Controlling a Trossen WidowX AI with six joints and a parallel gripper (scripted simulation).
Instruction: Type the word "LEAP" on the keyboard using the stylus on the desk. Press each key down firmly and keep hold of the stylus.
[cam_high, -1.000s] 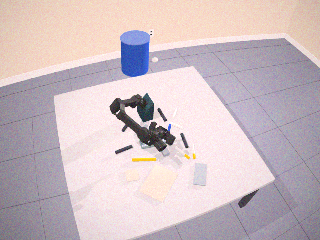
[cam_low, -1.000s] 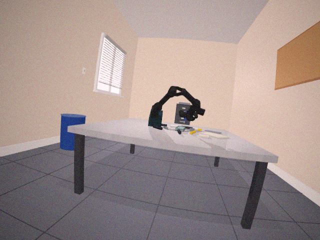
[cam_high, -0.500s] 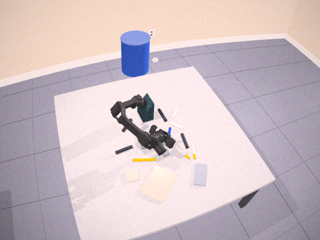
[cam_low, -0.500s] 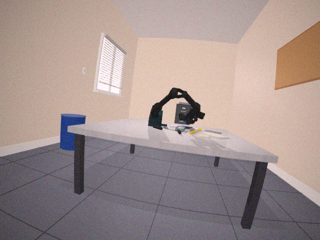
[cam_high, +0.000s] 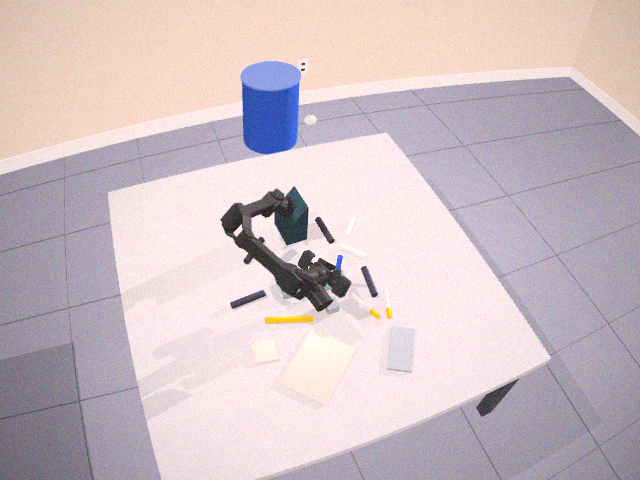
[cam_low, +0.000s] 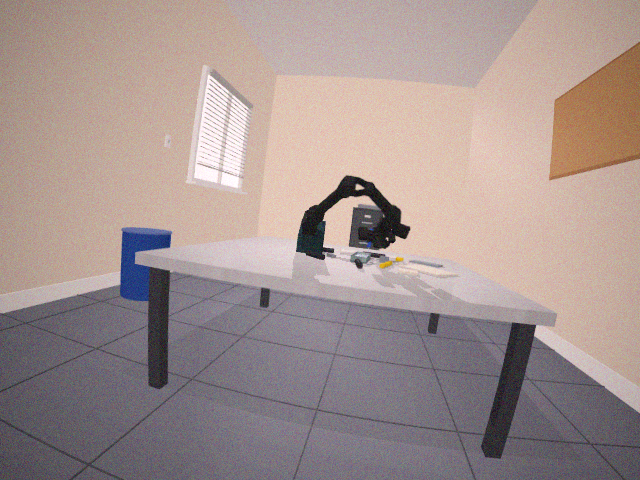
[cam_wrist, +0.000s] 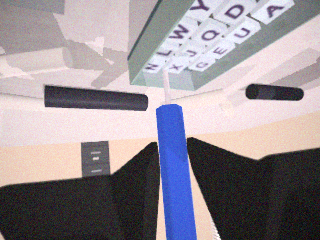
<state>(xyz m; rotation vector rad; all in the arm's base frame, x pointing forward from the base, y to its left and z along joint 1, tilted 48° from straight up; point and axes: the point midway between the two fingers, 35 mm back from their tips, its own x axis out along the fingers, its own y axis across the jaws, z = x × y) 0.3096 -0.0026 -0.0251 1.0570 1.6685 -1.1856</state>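
The blue stylus is 1 cm below my gripper tip. Also, from my gripper tip: grey cube (8 cm ahead, 6 cm to the right, 7 cm below); grey slab (32 cm ahead, 7 cm to the left, 8 cm below).
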